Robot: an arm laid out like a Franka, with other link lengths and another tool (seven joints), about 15 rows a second.
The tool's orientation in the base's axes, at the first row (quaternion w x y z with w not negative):
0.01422 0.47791 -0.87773 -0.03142
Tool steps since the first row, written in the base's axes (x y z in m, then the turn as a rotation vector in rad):
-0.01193 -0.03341 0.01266 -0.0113 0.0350 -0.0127
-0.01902 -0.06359 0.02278 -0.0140 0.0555 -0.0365
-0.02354 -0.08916 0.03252 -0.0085 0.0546 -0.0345
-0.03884 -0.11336 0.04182 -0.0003 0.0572 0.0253
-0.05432 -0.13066 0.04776 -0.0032 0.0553 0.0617
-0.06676 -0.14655 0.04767 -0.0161 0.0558 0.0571
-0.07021 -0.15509 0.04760 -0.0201 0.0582 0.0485
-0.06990 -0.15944 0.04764 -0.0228 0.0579 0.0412
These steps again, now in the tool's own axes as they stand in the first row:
0.03447 -0.00721 -0.01336 -0.0232 0.0275 0.0147
0.06361 -0.01691 -0.02432 -0.0388 0.0393 0.0395
0.08749 -0.02629 -0.03485 -0.0411 0.0343 0.0372
0.11608 -0.02593 -0.04430 -0.0480 0.0329 -0.0228
0.13898 -0.02191 -0.05009 -0.0450 0.0369 -0.0591
0.15908 -0.02009 -0.04998 -0.0384 0.0476 -0.0538
0.16812 -0.02183 -0.05007 -0.0382 0.0517 -0.0449
0.17161 -0.02444 -0.05031 -0.0365 0.0533 -0.0374

